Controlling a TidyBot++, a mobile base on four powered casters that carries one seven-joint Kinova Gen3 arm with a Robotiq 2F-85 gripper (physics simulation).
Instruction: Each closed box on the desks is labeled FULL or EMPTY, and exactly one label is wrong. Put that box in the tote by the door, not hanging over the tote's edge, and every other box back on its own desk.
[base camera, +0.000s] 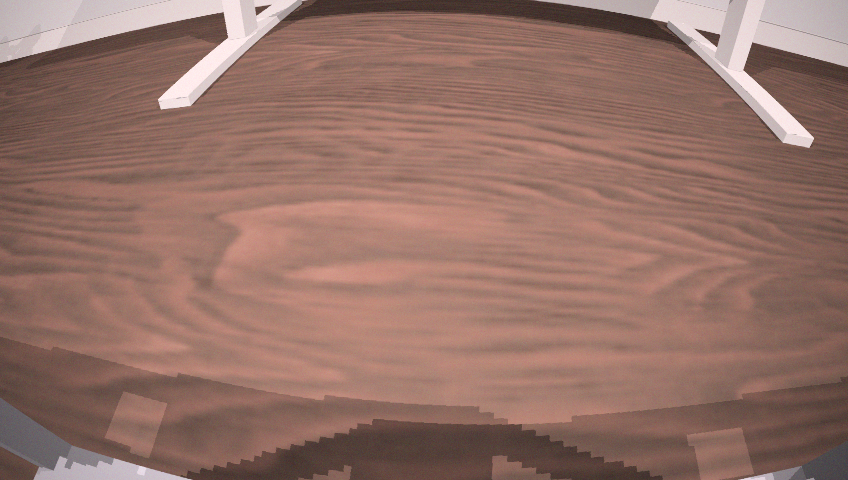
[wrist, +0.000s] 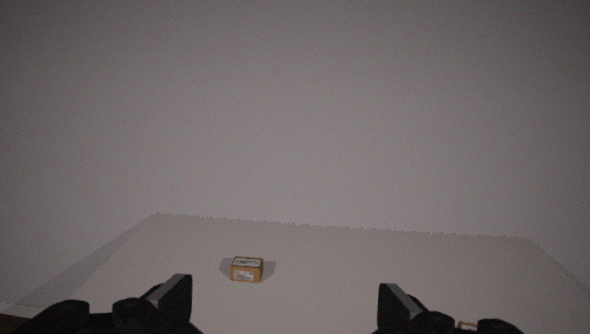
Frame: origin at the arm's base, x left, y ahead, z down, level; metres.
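Seen in the pictures: gripper, between the fingertips: (wrist: 285, 300).
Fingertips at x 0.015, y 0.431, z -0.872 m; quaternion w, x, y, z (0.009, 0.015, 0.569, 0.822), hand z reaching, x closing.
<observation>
Offsets run from my fingertips to a thing's top centre. "*": to the spot under its first point. Level surfaces: height alone.
A small brown closed box {dx +0.153, dy +0.736, dz +0.498 m} (wrist: 246, 270) stands on a white desk {dz +0.548 m} (wrist: 320, 280) in the wrist view, left of centre. Its top label seems to read EMPTY, though it is small and blurred. A second brown box {* dx -0.419, dy +0.510, dz +0.498 m} (wrist: 467, 325) shows partly at the bottom right, mostly hidden behind the right finger; its label cannot be read. My gripper (wrist: 285, 300) is open with nothing between the fingers, in front of and apart from the boxes. The tote does not show in either view.
In the base view, two white desk legs with feet (base camera: 220, 71) (base camera: 743, 95) stand on the wooden floor {dz +1.269 m} (base camera: 416, 237) at the far left and far right. A grey wall (wrist: 300, 100) rises behind the desk in the wrist view.
</observation>
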